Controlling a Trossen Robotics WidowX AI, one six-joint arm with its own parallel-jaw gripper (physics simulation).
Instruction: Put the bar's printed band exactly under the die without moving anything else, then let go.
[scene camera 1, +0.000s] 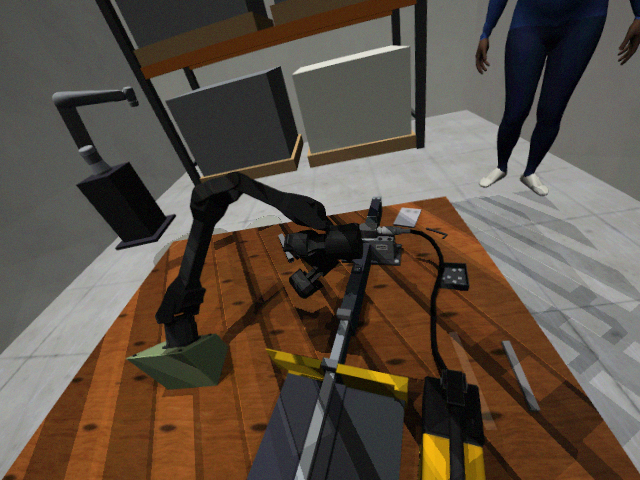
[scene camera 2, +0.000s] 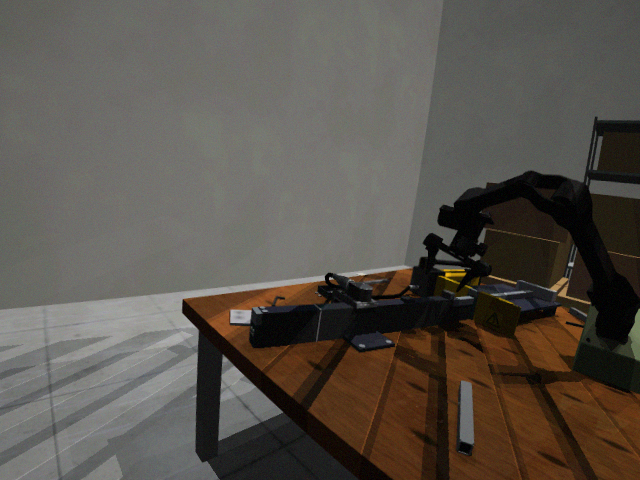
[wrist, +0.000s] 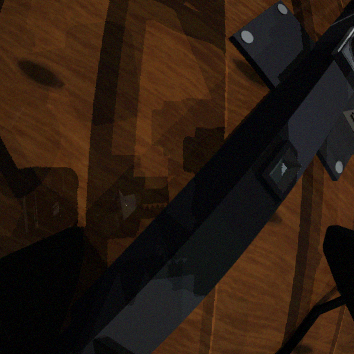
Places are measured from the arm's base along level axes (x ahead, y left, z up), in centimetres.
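Pixels of known places: gripper, between the fingertips: (scene camera 1: 335, 273) (scene camera 2: 441, 282) (wrist: 209, 241); arm's base, origin of its link: (scene camera 1: 182, 343) (scene camera 2: 612, 327).
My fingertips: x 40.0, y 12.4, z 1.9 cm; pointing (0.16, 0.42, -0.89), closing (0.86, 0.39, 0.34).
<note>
Ahead of a thing's pixels: the offset from my fingertips to its top centre. "pt": to the spot under its first point. Level surfaces: height alone.
A long dark bar (scene camera 1: 353, 286) (scene camera 2: 385, 311) (wrist: 218, 225) lies across the wooden table {dz -13.4 cm} (scene camera 1: 237, 286) (scene camera 2: 375, 405). It runs from the far edge past the die head (scene camera 1: 382, 245) (scene camera 2: 358, 290) to the grey bed at the front. A small lighter band (scene camera 1: 343, 313) (wrist: 281, 172) sits on the bar, nearer the front than the die head. My gripper (scene camera 1: 300, 267) (scene camera 2: 461, 259) (wrist: 209, 241) is open and empty. In the wrist view it hangs above the bar with one finger on each side and touches nothing.
A yellow guard (scene camera 1: 370, 378) (scene camera 2: 495, 311) crosses the bar. A black cable {pt dx +25.1, dy -3.4, dz -12.0 cm} (scene camera 1: 434, 295) runs to a yellow-black tool {pt dx +14.2, dy -36.4, dz -0.3 cm} (scene camera 1: 451, 429). A loose grey strip (scene camera 1: 520, 376) (scene camera 2: 466, 419), a dark pad {pt dx +33.5, dy +2.8, dz -13.2 cm} (scene camera 1: 454, 276) and a white card {dx +30.3, dy +36.2, dz -12.8 cm} (scene camera 1: 408, 216) (scene camera 2: 240, 316) lie around. A person (scene camera 1: 523, 95) stands at the far right.
</note>
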